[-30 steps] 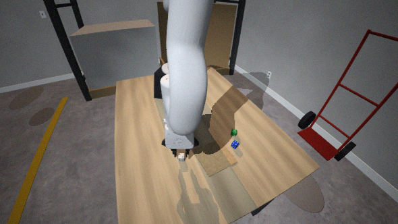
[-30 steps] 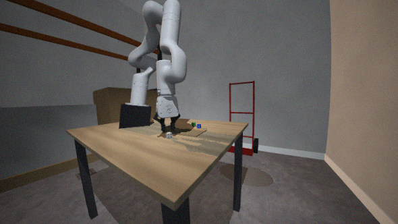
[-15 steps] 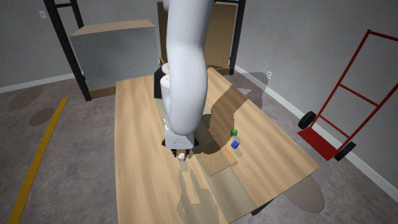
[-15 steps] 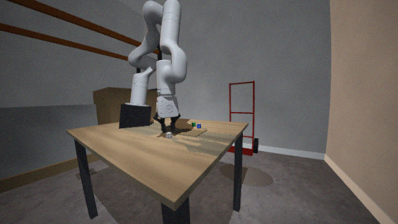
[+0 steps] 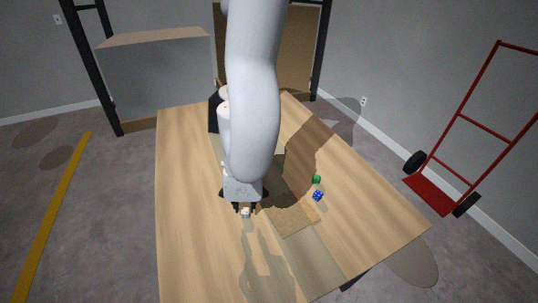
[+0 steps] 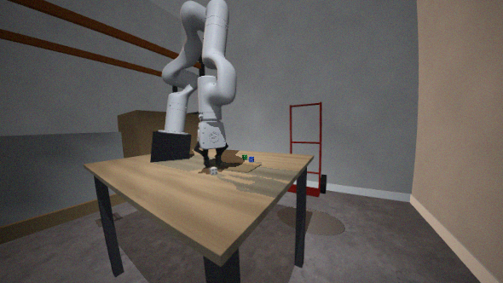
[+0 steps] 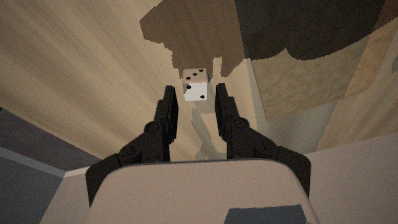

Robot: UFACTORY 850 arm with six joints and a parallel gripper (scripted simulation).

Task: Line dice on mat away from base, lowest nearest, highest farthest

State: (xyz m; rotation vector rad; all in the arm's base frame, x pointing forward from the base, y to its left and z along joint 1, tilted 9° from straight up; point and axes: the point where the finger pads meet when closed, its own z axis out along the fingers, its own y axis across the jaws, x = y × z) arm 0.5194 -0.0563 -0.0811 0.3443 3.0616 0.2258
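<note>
Right now the white die is 4 cm below my hand. The rest, counted from my hand: green die: 8 cm behind, 27 cm to the left, 4 cm below; blue die: 1 cm behind, 25 cm to the left, 4 cm below; tan mat: 2 cm ahead, 14 cm to the left, 5 cm below.
</note>
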